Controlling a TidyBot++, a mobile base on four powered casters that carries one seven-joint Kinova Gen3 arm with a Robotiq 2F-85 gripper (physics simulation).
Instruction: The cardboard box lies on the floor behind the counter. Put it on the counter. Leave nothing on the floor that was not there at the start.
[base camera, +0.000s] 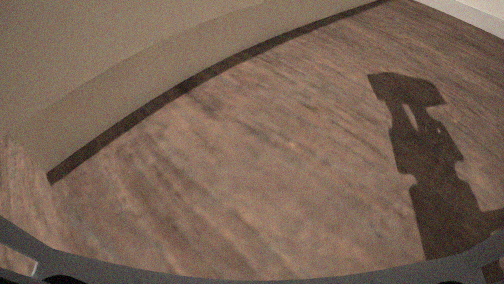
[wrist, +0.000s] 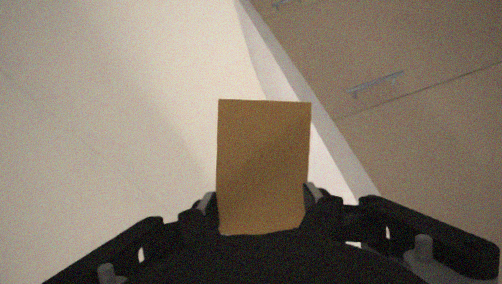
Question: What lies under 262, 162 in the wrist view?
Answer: A cardboard box.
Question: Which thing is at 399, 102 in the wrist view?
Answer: A counter.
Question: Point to my gripper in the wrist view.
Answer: At 260, 200
